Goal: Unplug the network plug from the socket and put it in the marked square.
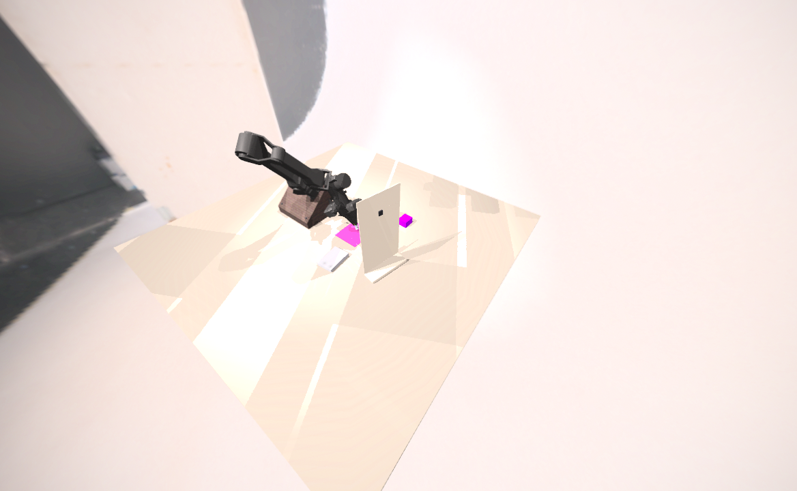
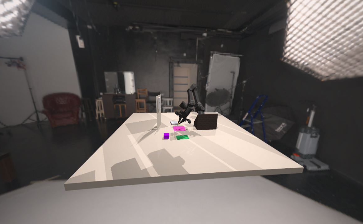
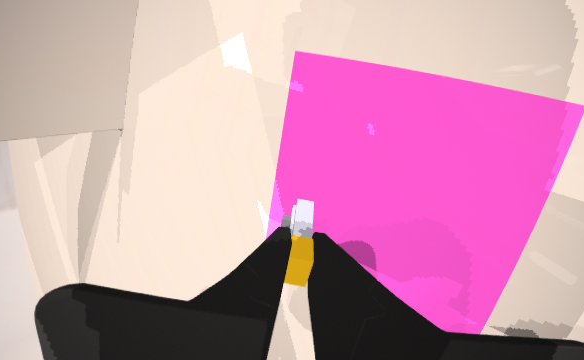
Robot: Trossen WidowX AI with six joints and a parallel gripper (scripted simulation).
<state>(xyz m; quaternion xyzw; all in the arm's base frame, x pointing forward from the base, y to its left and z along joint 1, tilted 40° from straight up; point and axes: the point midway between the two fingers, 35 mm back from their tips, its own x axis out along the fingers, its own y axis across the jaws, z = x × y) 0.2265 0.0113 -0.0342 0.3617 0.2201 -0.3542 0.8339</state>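
Right now the magenta marked square is 50 mm below my gripper tip, 10 mm to the right of it and 10 mm behind it. Round my gripper tip: green patch 200 mm to the left, 50 mm below, 40 mm behind; then network plug right at my gripper tip; then upright panel 210 mm ahead, 100 mm above, 40 mm to the right.
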